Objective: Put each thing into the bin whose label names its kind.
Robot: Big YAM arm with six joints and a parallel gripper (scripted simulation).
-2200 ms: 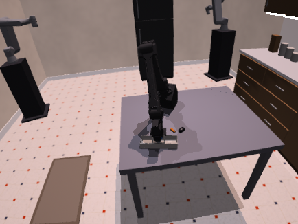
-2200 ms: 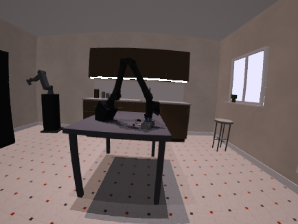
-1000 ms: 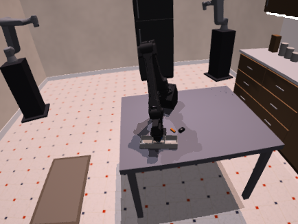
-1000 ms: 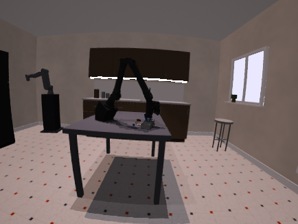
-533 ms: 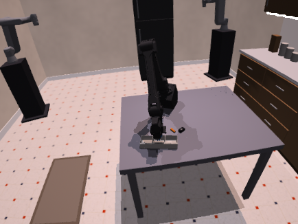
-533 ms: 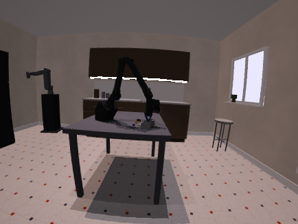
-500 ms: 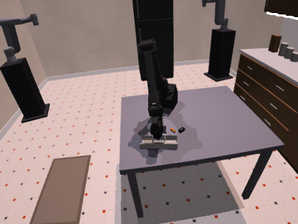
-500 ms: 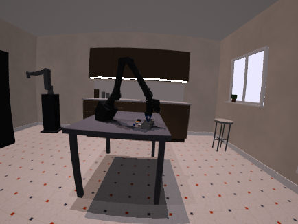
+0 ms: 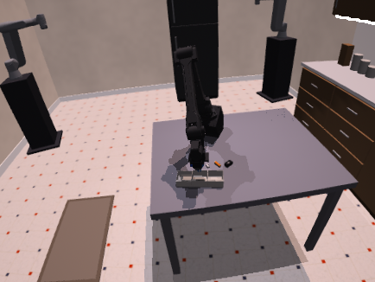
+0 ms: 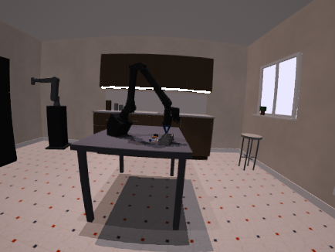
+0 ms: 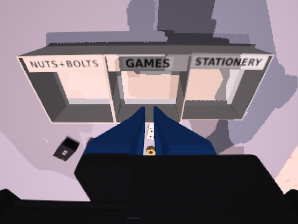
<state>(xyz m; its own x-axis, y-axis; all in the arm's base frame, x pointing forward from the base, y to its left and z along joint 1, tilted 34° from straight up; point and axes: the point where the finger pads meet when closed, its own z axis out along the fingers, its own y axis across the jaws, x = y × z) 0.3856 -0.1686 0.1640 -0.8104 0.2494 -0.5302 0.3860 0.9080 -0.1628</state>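
My gripper is now 130 mm past the small brass nut, 60 mm to the right of it and 80 mm above it. From my hand the other things lie so: white domino: 80 mm behind, 30 mm to the left, 80 mm below; then orange cylinder: 80 mm behind, 150 mm to the left, 70 mm below; then blue die: 140 mm behind, 70 mm below.
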